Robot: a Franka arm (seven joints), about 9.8 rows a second.
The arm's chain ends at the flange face. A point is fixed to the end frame.
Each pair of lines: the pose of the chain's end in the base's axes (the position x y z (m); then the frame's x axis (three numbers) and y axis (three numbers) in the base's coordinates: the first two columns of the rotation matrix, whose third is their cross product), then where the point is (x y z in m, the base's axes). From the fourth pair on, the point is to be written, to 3 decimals.
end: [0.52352 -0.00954 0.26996 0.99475 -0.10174 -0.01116 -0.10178 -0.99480 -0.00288]
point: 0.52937 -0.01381 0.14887
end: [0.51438 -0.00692 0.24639 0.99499 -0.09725 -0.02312 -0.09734 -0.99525 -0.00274]
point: 0.51880 -0.01104 0.12524
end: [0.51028 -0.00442 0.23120 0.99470 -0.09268 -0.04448 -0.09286 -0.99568 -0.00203]
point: 0.51213 -0.00836 0.10997
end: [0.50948 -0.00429 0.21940 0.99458 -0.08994 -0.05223 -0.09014 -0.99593 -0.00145]
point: 0.510 -0.008 0.098
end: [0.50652 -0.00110 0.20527 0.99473 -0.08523 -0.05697 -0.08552 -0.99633 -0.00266]
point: 0.507 -0.005 0.084
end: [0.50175 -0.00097 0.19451 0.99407 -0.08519 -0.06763 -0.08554 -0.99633 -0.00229]
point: 0.501 -0.005 0.073
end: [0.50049 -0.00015 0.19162 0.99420 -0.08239 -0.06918 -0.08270 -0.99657 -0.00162]
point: 0.499 -0.004 0.070
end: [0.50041 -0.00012 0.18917 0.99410 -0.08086 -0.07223 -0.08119 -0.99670 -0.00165]
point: 0.499 -0.004 0.068
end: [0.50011 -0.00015 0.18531 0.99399 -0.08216 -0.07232 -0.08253 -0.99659 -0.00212]
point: 0.499 -0.004 0.064
